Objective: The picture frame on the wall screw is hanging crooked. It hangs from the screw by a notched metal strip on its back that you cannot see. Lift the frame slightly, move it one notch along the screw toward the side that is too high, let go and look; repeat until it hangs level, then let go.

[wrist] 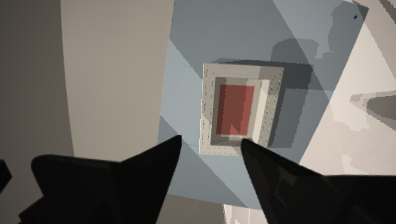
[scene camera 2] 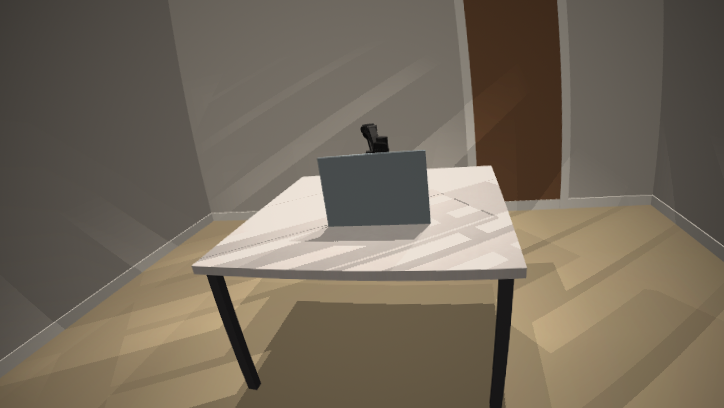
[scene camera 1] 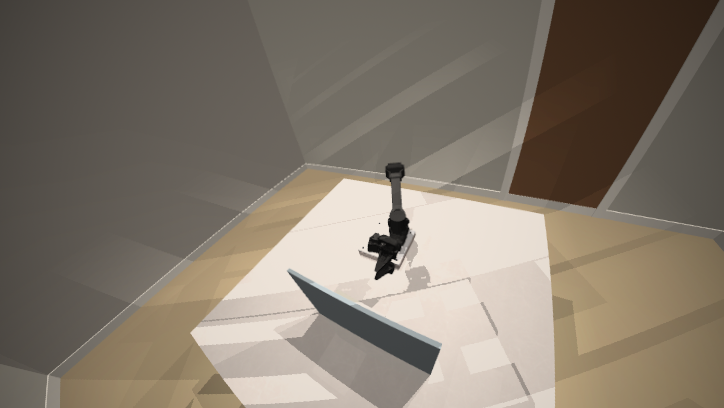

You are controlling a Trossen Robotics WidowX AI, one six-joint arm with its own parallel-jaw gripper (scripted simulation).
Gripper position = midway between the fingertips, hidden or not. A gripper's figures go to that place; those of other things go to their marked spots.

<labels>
The gripper (wrist: 211, 141) is 0.11 m from the lens. A picture frame (wrist: 238, 102): 0.23 m from the lens. A wall panel (wrist: 313, 49) is 0.30 m from the lens. The marked spots on the wall panel and the picture frame are 0.16 m apart.
</labels>
